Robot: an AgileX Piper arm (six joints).
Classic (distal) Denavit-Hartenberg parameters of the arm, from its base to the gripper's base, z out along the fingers. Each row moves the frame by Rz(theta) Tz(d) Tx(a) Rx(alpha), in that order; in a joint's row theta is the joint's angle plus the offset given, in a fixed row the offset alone. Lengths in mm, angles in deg.
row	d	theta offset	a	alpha
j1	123	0	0	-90
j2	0	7.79	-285	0
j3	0	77.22	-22	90
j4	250.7	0	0	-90
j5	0	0	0	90
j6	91	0	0	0
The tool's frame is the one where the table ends.
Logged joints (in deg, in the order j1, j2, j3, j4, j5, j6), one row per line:
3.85 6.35 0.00 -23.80 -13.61 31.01
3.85 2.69 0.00 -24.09 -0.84 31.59
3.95 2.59 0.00 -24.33 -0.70 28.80
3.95 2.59 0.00 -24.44 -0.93 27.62
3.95 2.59 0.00 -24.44 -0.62 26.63
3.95 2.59 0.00 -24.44 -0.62 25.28
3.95 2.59 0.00 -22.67 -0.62 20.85
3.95 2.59 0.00 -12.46 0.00 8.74
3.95 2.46 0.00 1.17 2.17 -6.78
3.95 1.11 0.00 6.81 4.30 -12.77
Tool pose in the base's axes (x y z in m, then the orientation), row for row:
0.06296 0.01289 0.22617 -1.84 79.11 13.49
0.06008 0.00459 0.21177 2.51 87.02 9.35
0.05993 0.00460 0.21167 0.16 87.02 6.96
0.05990 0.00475 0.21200 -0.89 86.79 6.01
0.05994 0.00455 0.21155 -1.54 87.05 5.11
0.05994 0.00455 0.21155 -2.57 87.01 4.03
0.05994 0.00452 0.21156 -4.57 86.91 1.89
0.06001 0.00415 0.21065 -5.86 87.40 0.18
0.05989 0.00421 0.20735 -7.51 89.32 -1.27
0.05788 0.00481 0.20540 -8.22 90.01 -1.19
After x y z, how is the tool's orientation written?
As a rotation vector, in degrees.
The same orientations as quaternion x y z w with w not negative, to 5 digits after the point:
-0.01478 0.63527 0.10833 0.76451
0.01983 0.68763 0.07388 0.72202
0.00127 0.68804 0.05503 0.72358
-0.00704 0.68669 0.04755 0.72536
-0.01218 0.68841 0.04041 0.72409
-0.02033 0.68821 0.03188 0.72453
-0.03615 0.68756 0.01495 0.72507
-0.04630 0.69057 0.00142 0.72178
-0.05905 0.70236 -0.00999 0.70930
-0.06452 0.70652 -0.00934 0.70468

